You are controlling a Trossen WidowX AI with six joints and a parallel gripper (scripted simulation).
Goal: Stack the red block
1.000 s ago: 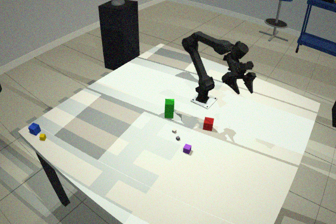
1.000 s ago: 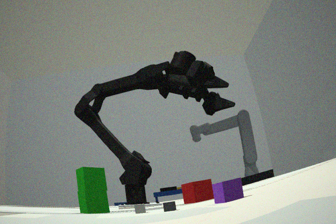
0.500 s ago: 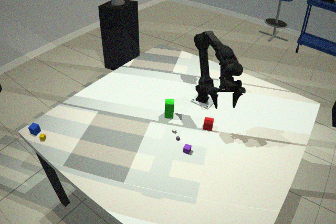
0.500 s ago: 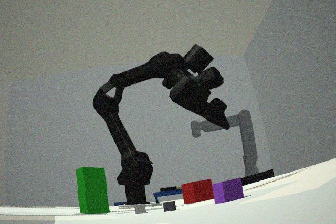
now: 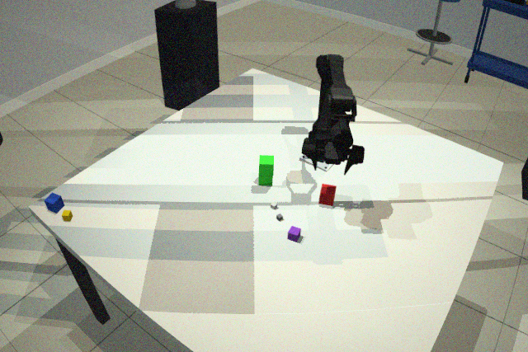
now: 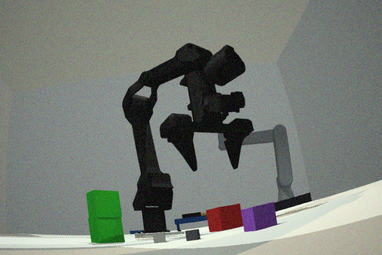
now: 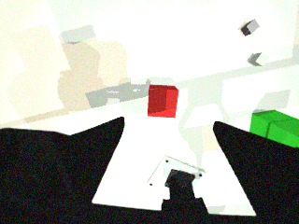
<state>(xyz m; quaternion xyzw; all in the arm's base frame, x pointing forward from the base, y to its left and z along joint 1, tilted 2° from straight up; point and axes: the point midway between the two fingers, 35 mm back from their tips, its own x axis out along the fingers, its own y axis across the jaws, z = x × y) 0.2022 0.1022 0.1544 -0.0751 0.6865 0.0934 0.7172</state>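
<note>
Now: the red block 100 mm below my gripper tip. Also, from my gripper tip: blue cube (470 mm ahead, 790 mm to the right, 100 mm below); yellow cube (480 mm ahead, 710 mm to the right, 110 mm below); purple cube (200 mm ahead, 30 mm to the right, 110 mm below).
</note>
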